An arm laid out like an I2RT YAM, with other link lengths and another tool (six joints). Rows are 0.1 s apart.
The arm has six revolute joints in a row. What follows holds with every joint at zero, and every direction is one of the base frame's. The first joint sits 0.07 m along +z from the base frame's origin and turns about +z. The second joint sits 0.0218 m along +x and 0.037 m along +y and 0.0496 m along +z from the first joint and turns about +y. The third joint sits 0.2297 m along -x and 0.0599 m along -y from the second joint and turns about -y. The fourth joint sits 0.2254 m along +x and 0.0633 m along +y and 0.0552 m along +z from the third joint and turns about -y. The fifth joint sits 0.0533 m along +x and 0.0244 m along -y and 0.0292 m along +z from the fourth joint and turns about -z. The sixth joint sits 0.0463 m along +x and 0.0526 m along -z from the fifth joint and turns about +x. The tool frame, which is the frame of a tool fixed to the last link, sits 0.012 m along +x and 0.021 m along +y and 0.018 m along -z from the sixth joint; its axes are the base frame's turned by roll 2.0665, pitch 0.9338 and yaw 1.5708 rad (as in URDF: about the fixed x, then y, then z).
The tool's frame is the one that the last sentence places.
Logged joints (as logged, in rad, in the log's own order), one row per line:
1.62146, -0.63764, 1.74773, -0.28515, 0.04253, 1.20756
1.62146, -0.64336, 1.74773, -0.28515, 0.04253, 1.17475
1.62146, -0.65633, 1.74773, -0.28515, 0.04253, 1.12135
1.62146, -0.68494, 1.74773, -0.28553, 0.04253, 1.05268
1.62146, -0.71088, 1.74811, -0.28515, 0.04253, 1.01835
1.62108, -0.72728, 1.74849, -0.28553, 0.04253, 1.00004
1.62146, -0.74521, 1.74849, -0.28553, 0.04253, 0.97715
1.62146, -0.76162, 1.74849, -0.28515, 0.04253, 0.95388
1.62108, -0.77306, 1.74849, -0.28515, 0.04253, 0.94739
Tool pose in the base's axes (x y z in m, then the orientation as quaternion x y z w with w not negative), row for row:
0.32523, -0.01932, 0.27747, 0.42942, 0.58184, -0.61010, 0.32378
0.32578, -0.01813, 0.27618, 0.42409, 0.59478, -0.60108, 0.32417
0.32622, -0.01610, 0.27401, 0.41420, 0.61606, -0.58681, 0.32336
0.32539, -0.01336, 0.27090, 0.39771, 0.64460, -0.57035, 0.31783
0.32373, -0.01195, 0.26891, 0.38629, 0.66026, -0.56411, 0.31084
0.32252, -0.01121, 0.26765, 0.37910, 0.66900, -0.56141, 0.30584
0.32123, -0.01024, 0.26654, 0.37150, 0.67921, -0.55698, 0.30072
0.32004, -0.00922, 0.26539, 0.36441, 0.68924, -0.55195, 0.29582
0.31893, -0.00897, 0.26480, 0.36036, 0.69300, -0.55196, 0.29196
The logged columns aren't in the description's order. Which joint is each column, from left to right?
Columns, left to right: joint 3, joint 4, joint 2, joint 6, joint 1, joint 5.
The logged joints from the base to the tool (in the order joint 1, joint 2, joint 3, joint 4, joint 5, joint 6), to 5 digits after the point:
0.04253, 1.74773, 1.62146, -0.63764, 1.20756, -0.28515
0.04253, 1.74773, 1.62146, -0.64336, 1.17475, -0.28515
0.04253, 1.74773, 1.62146, -0.65633, 1.12135, -0.28515
0.04253, 1.74773, 1.62146, -0.68494, 1.05268, -0.28553
0.04253, 1.74811, 1.62146, -0.71088, 1.01835, -0.28515
0.04253, 1.74849, 1.62108, -0.72728, 1.00004, -0.28553
0.04253, 1.74849, 1.62146, -0.74521, 0.97715, -0.28553
0.04253, 1.74849, 1.62146, -0.76162, 0.95388, -0.28515
0.04253, 1.74849, 1.62108, -0.77306, 0.94739, -0.28515

